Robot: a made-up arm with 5 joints.
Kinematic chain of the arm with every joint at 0, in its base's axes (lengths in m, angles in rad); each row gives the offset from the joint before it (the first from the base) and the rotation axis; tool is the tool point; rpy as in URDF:
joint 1: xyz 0.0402 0 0.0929 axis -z
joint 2: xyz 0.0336 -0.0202 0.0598 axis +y
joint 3: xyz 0.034 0 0.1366 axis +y
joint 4: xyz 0.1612 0 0.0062 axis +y
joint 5: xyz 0.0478 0.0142 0 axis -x
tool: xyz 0 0 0 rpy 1.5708 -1.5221 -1.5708
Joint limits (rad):
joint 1: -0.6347..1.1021
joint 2: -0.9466..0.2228
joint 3: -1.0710..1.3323
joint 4: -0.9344..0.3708
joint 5: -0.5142..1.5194
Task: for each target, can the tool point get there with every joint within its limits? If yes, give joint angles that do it. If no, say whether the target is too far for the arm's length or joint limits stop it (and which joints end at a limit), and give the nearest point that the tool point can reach.
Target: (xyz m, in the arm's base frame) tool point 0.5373 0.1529 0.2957
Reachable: no: too far | nearest point 0.3326 0.0899 0.2870 | short by 0.214 m
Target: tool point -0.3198 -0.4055 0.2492
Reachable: no: too far | nearest point -0.1008 -0.1113 0.4118 | short by 0.401 m
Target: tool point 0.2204 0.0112 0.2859
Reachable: yes | joints -0.0953 -0.6847 0.7716 -0.3767 1.1303
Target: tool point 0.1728 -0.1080 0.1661
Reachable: yes | joints 0.6485 -0.4628 1.1049 0.1043 -0.0984
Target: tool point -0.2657 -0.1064 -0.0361
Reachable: no: joint limits stop it (at a limit: joint 1, joint 2, joint 3, joint 4) | nearest point 0.0751 -0.0822 0.0725 | short by 0.358 m
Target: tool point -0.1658 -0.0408 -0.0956
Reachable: no: joint limits stop it (at a limit: joint 1, joint 2, joint 3, joint 4) | nearest point 0.0751 -0.0822 0.0725 | short by 0.297 m
